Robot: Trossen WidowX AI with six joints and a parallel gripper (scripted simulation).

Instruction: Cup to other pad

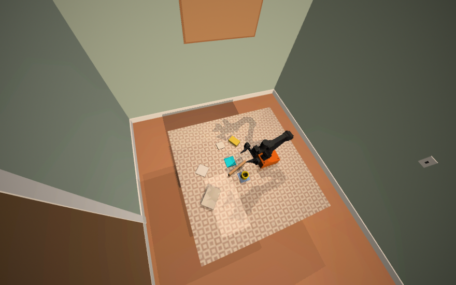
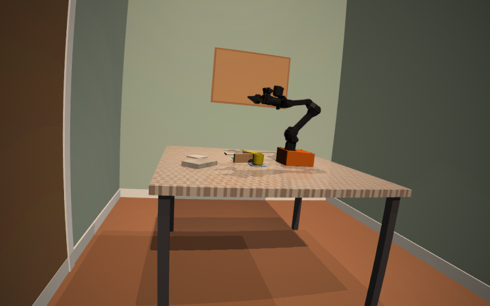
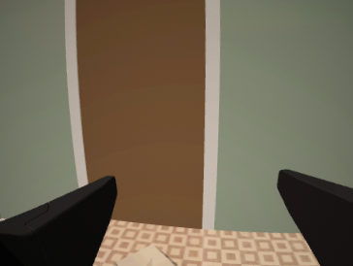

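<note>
The yellow cup lies 390 mm below my gripper tip, 70 mm behind it and 60 mm to the left of it. From my gripper tip the other things lie so: grey slab: 410 mm below, 310 mm ahead, 80 mm to the left; wooden stick: 400 mm below, 50 mm to the right, 50 mm behind; cyan block: 430 mm below, 150 mm to the right, 30 mm behind.
</note>
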